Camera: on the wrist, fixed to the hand. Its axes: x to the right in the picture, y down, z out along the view.
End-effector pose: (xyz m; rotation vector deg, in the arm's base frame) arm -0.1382 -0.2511 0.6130 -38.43 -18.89 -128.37
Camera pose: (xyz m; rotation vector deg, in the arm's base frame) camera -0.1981 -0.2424 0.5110 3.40 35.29 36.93
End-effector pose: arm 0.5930 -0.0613 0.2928 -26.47 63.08 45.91
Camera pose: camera 0.5653 -0.1751 0.2744 -64.19 -51.57 -100.17
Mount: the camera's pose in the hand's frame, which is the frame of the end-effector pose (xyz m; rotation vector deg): -0.0279 -0.0527 -0.1025 4.74 30.67 174.59
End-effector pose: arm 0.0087 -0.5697 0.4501 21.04 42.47 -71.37
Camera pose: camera -0.0759 -0.5014 0.4029 62.47 -6.18 100.42
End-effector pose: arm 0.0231 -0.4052 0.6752 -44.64 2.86 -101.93
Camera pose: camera -0.0709 -0.3969 0.6033 19.81 50.32 59.80
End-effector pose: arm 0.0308 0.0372 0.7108 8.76 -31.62 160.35
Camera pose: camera 0.0680 0.1164 0.6307 41.32 0.72 -20.81
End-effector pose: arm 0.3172 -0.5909 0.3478 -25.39 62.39 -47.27
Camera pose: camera 0.1991 -0.5954 0.3574 86.58 50.21 103.57
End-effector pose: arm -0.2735 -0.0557 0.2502 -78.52 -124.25 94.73
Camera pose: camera -0.2317 -0.0008 0.3466 116.35 -64.91 0.27
